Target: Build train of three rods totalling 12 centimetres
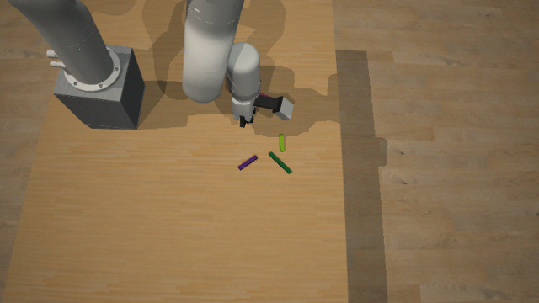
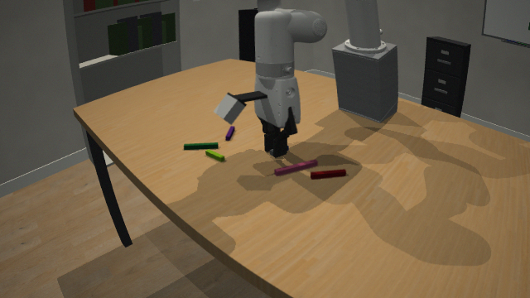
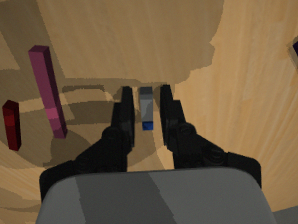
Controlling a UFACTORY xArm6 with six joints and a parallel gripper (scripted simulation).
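The grey rod is 20 mm below my hand. Round my hand: pink rod: 20 mm ahead, 70 mm to the left, 20 mm below; then blue rod: 20 mm behind, 10 mm to the left, 20 mm below; then lime rod: 100 mm ahead, 80 mm to the right, 20 mm below.
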